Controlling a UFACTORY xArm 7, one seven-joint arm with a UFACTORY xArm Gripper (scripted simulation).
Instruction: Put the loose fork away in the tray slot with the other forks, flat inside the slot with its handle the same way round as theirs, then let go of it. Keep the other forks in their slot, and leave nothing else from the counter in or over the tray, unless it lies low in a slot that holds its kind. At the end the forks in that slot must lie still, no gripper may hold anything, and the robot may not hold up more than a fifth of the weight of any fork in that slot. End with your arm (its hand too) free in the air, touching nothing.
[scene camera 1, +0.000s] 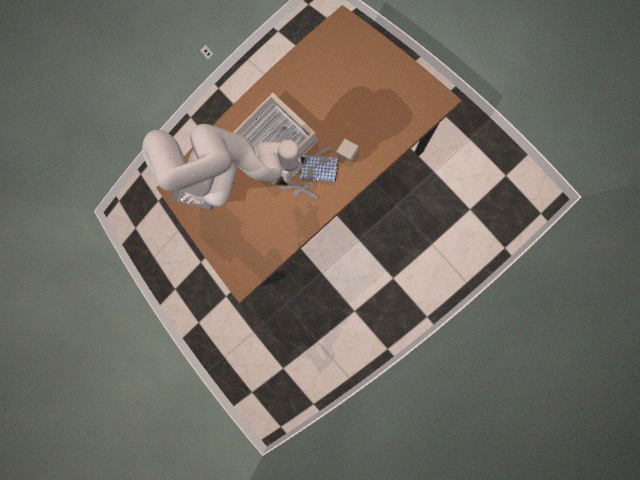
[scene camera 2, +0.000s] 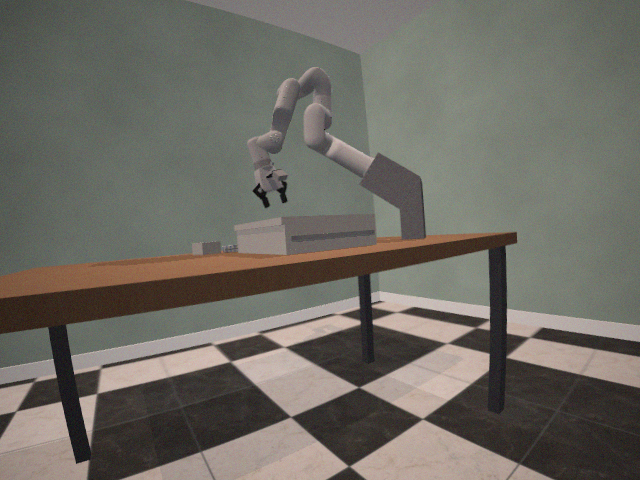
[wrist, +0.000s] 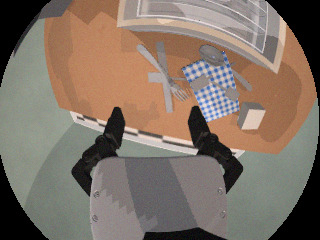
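Note:
The gripper (scene camera 2: 276, 204) (wrist: 156, 114) is visible in both of these views.

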